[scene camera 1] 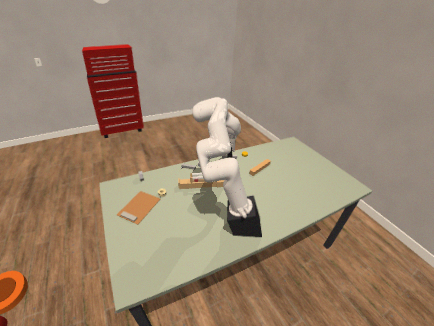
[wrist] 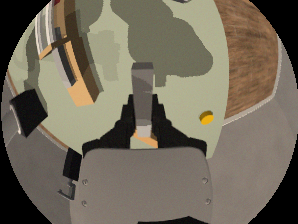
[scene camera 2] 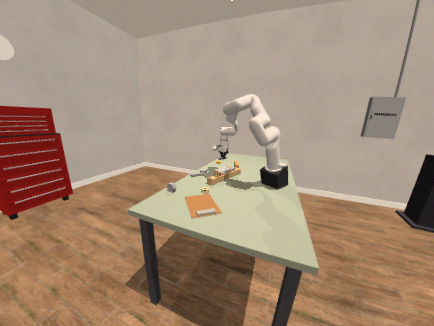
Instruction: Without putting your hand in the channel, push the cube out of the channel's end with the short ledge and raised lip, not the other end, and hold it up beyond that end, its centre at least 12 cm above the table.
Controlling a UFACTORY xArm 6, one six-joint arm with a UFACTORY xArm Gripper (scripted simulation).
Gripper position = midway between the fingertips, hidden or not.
Note:
I see my gripper (wrist: 143, 102) and a clipboard (scene camera 1: 142, 203).
The wrist view does not show the clipboard: it is out of frame.

